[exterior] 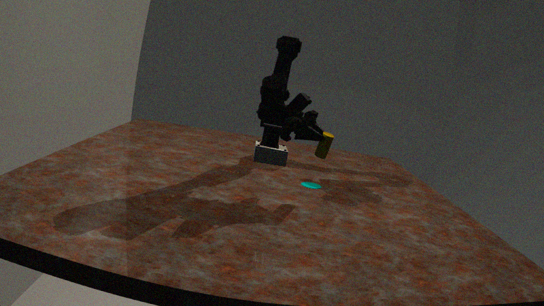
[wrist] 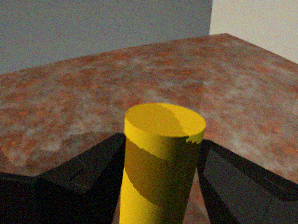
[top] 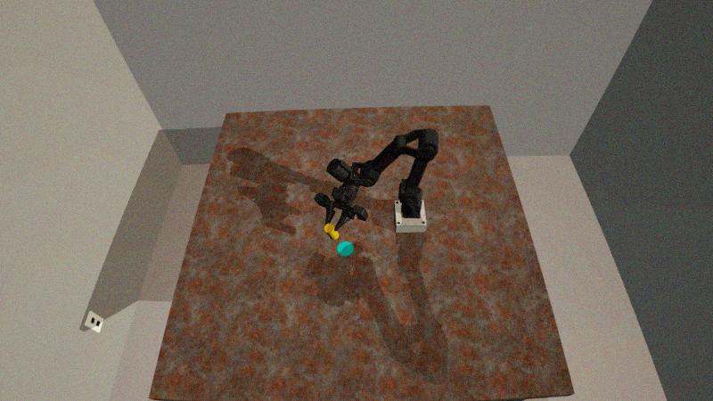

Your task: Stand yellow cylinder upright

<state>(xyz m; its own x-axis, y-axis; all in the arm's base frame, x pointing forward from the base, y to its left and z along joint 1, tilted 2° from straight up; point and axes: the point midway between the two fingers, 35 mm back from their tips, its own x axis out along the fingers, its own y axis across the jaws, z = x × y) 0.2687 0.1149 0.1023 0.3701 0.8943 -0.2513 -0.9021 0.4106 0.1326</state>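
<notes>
The cyan circle is 150 mm below my gripper tip, 40 mm behind it and 10 mm to the right of it. From my gripper tip the other things lie so: yellow tall cylinder (20 mm below).
</notes>
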